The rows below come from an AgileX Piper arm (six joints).
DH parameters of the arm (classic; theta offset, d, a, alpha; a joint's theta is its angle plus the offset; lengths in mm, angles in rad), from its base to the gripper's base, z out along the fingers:
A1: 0 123 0 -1.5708
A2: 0.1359 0 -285.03 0
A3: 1.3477 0 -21.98 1.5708
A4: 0 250.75 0 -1.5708
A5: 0 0 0 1.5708
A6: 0 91 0 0
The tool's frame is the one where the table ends.
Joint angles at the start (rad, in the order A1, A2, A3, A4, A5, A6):
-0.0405 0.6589 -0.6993 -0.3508 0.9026 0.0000
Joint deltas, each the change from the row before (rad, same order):
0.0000 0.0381 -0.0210 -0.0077 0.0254 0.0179
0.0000 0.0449 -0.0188 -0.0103 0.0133 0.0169
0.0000 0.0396 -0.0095 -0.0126 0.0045 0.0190
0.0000 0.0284 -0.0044 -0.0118 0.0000 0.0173
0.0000 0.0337 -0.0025 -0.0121 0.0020 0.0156
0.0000 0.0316 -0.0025 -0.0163 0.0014 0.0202
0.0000 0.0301 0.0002 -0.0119 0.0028 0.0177
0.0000 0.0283 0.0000 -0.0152 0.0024 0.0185
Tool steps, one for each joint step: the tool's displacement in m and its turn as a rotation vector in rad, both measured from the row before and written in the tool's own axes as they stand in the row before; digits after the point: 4 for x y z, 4 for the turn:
-0.0046 -0.0010 0.0040 0.0029 0.0414 0.0085
-0.0058 -0.0004 0.0060 0.0038 0.0376 0.0033
-0.0044 0.0003 0.0068 0.0052 0.0323 0.0027
-0.0030 0.0003 0.0054 0.0056 0.0219 0.0030
-0.0027 0.0009 0.0069 0.0051 0.0304 -0.0013
-0.0027 0.0006 0.0065 0.0091 0.0273 0.0012
-0.0019 0.0012 0.0067 0.0059 0.0299 0.0006
-0.0019 0.0009 0.0062 0.0091 0.0270 -0.0002

